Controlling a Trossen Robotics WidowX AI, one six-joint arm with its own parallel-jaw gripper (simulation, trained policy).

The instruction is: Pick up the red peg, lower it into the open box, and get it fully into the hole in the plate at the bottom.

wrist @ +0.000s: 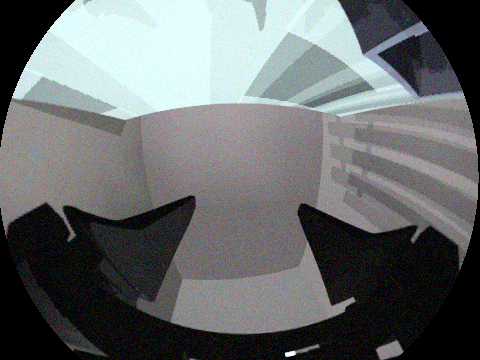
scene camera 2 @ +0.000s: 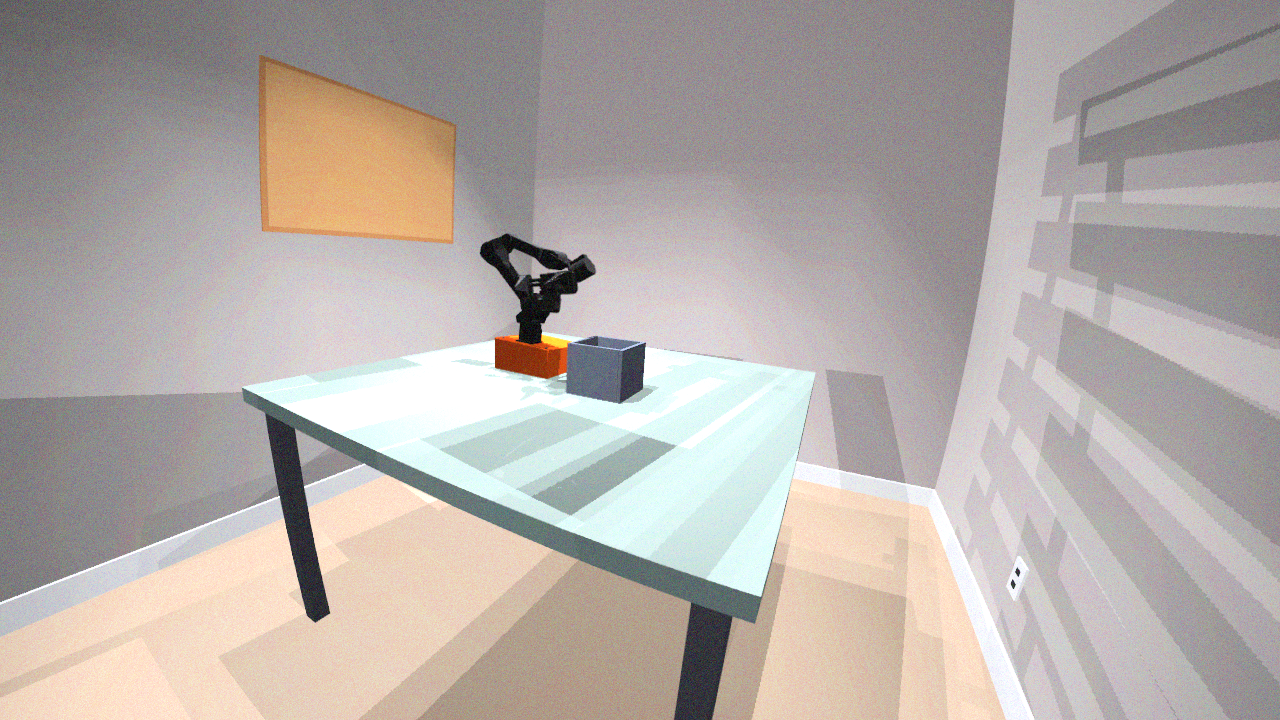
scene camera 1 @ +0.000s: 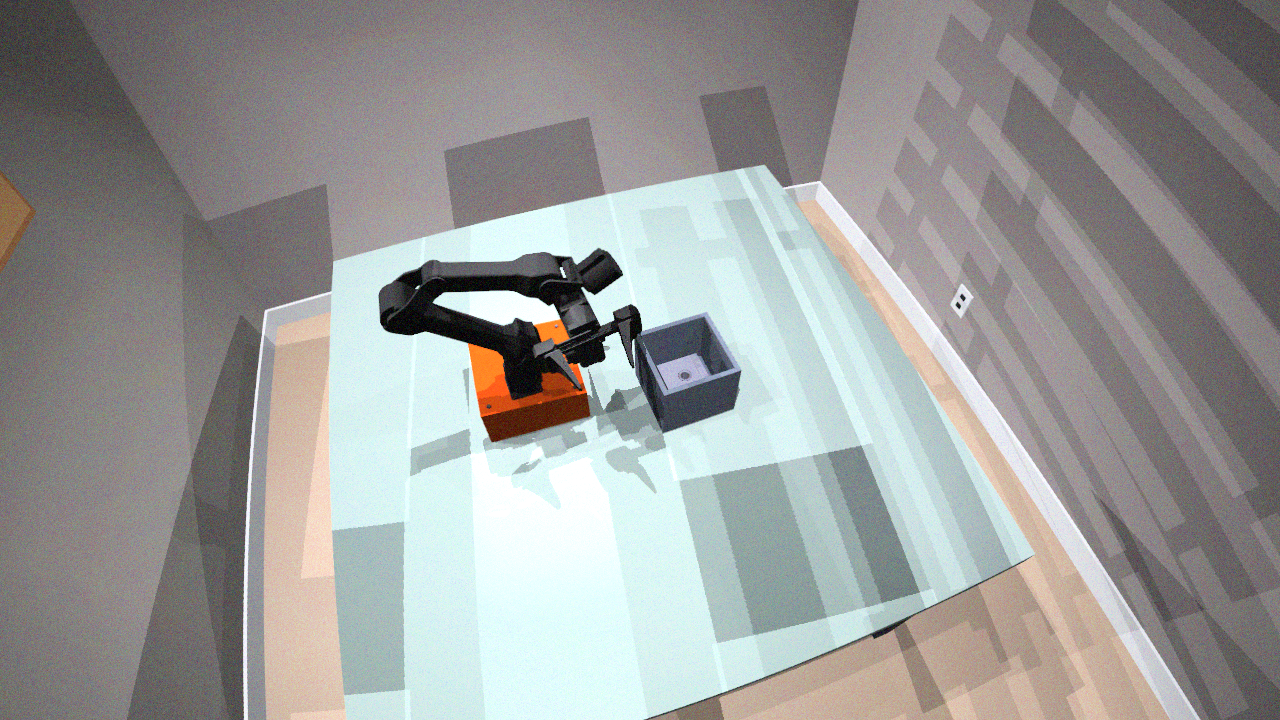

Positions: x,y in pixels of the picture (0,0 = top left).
Labels:
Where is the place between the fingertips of my gripper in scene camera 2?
529,287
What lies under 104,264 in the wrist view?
My gripper.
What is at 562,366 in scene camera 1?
My gripper.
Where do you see a pale plate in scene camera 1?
At 687,369

